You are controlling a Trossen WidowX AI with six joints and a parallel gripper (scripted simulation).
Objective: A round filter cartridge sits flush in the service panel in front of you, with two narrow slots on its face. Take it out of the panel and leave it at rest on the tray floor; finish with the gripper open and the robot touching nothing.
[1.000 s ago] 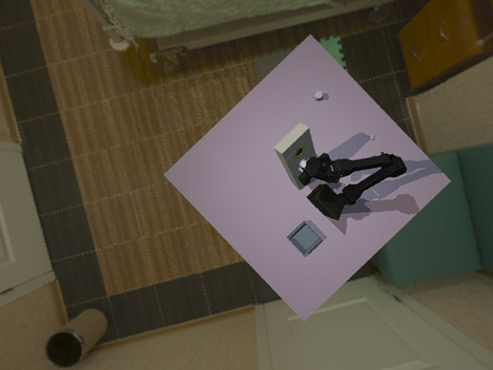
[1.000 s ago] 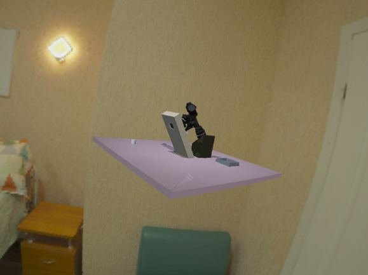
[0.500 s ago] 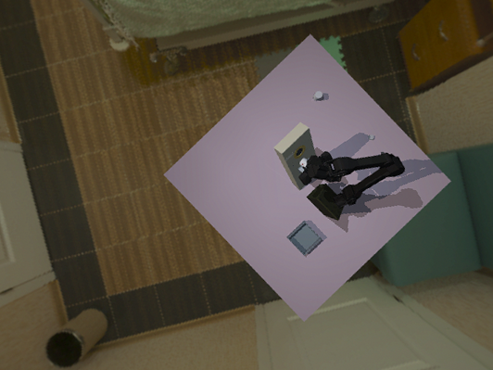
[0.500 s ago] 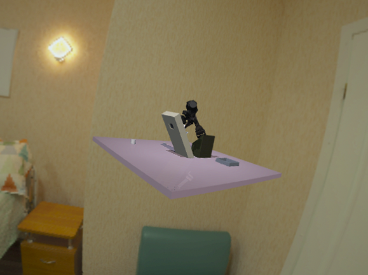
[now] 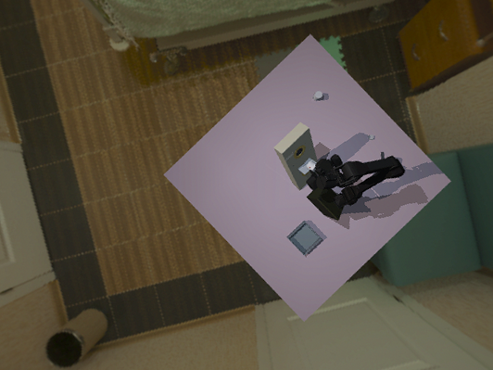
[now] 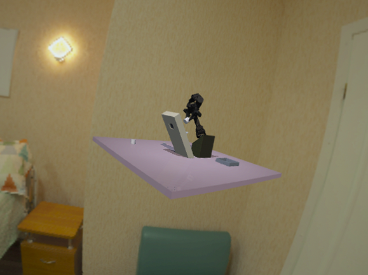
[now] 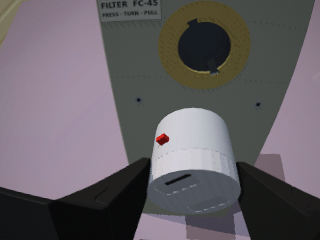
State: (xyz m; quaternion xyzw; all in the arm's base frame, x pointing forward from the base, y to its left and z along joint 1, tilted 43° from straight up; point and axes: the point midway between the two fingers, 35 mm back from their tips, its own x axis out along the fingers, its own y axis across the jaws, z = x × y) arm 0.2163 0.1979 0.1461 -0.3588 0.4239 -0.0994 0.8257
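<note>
My gripper tip is now 36 cm past the grey tray, 22 cm to the right of it and 30 cm above it. The rest, counted from my gripper tip: round grey filter cartridge: right at my gripper tip.
</note>
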